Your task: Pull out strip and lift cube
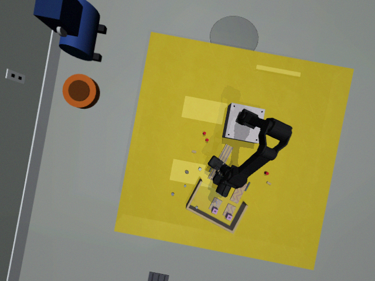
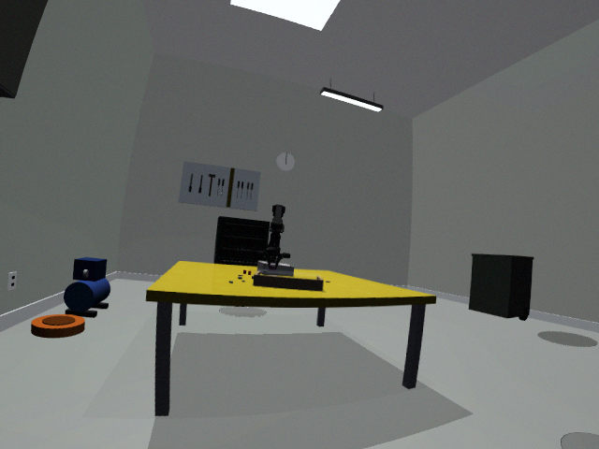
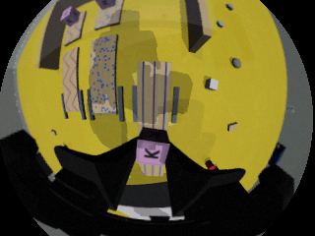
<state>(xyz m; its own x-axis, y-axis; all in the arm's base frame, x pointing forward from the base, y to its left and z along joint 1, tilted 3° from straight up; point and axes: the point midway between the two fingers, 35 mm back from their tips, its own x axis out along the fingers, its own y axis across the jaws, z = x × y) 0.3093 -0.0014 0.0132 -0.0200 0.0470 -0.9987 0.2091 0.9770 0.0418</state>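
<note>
Now: the striped strip 10 mm behind my gripper tip and 50 mm below it.
</note>
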